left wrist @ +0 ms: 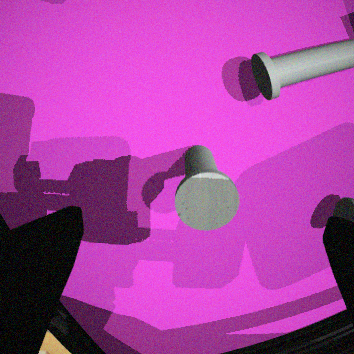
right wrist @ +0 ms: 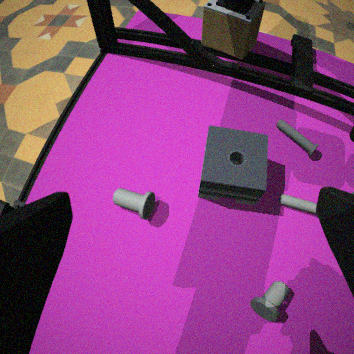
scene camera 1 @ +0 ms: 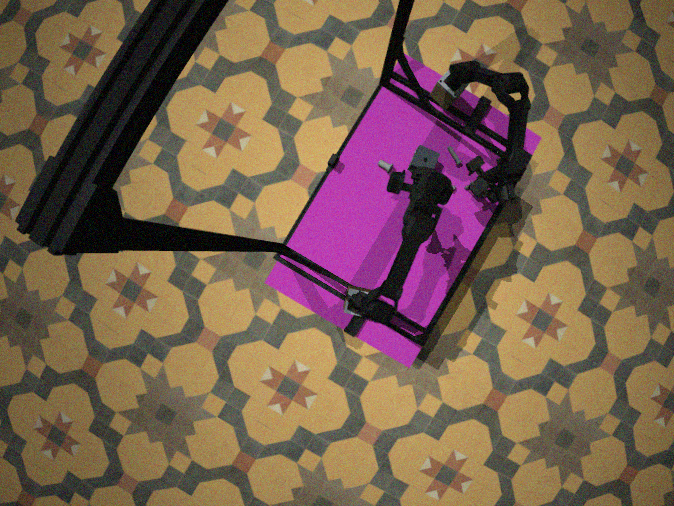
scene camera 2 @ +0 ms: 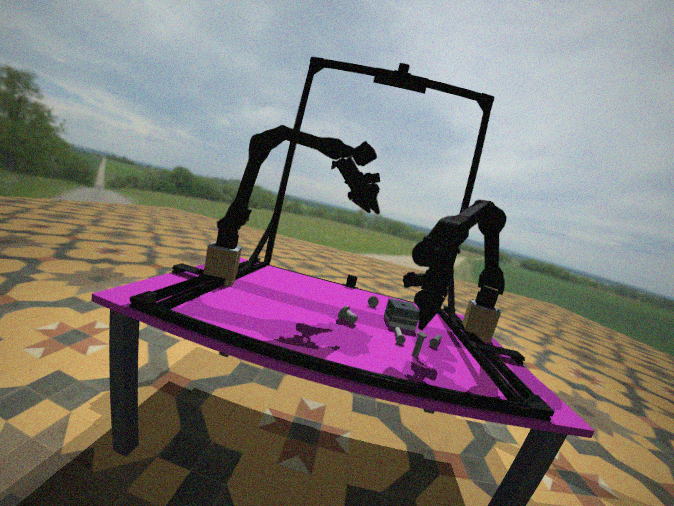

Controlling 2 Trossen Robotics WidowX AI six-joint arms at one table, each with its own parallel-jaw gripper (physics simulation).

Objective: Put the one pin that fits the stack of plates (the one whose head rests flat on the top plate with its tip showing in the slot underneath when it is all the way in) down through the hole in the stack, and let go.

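The grey stack of plates [scene camera 1: 426,158] [scene camera 2: 401,315] [right wrist: 235,172] has a round hole in its top. A grey pin [scene camera 2: 418,344] [left wrist: 207,201] stands head up, beneath my open left gripper [scene camera 2: 423,325] [left wrist: 202,215]. One lying pin [scene camera 2: 399,337] [left wrist: 310,64] [right wrist: 298,203] is near the stack. A thin pin [scene camera 1: 454,156] [scene camera 2: 435,341] [right wrist: 297,137] lies beyond it; its end is partly hidden in the left wrist view. Two thick, short pins lie apart: one [scene camera 1: 385,166] [scene camera 2: 372,301] [right wrist: 131,200] and another [scene camera 2: 347,315] [right wrist: 272,301]. My right gripper [scene camera 2: 375,211] [right wrist: 198,203] is open, high above the table.
The magenta table [scene camera 1: 337,217] [scene camera 2: 244,305] [right wrist: 125,125] has black rails [scene camera 2: 304,362] along its edges. A black overhead frame [scene camera 2: 348,66] rises behind. In scene camera 1 my right arm [scene camera 1: 416,223] reaches over the table and hides part of the pin area.
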